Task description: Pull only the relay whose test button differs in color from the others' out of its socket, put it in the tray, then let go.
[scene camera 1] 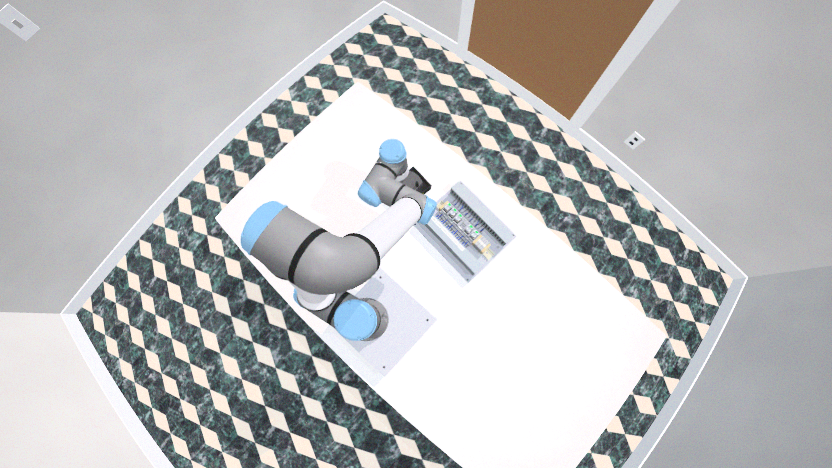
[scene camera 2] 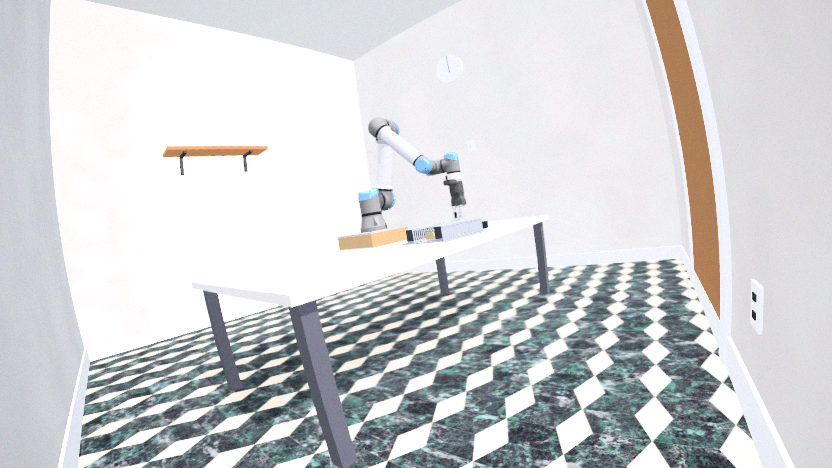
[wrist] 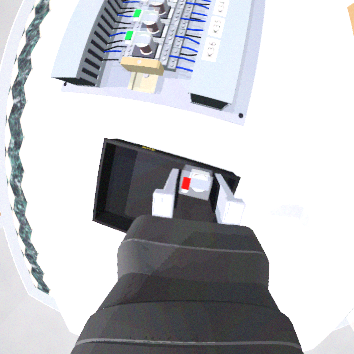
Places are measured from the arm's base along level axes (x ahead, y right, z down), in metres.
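Pixels of known places: gripper, fingertip midpoint: (scene camera 2: 458,218) (wrist: 194,182); arm's base, link origin: (scene camera 2: 374,230).
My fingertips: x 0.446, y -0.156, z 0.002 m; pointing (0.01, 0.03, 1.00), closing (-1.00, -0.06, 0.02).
For each thing: its top centre in the pictures, then the offset to it from my fingertips. "spot": a spot on its surface instead. Level surfaces: height alone.
- relay with the red test button, top centre: (wrist: 196,185) dy +0.000, dx -0.001, dz -0.009 m
- black tray, surface spot: (wrist: 100,182) (scene camera 1: 421,176) spot: dy -0.020, dx +0.115, dz +0.042 m
- row, surface spot: (scene camera 1: 459,221) spot: dy +0.209, dx +0.044, dz +0.022 m
- white table, surface height: dz +0.072 m
The relay with the red test button (wrist: 199,189) is upright between my fingers in the wrist view. My gripper (wrist: 194,182) (scene camera 2: 457,215) is shut on it, pointing down. The relay is over the right part of the black tray (wrist: 100,182) (scene camera 1: 424,177); its lower end is hidden, so I cannot tell whether it touches the tray floor. Other relays (wrist: 145,45) with green test buttons stand in the socket row at the top of the wrist view. The row (scene camera 1: 459,221) also shows in scene camera 1.
The grey panel (wrist: 227,55) (scene camera 1: 505,235) (scene camera 2: 462,229) with wire ducts and blue and black wires lies beside the tray, across a narrow gap. Its near duct ends stand raised. An orange-sided box (scene camera 2: 375,239) stands on the white table (scene camera 1: 523,349) near the arm's base.
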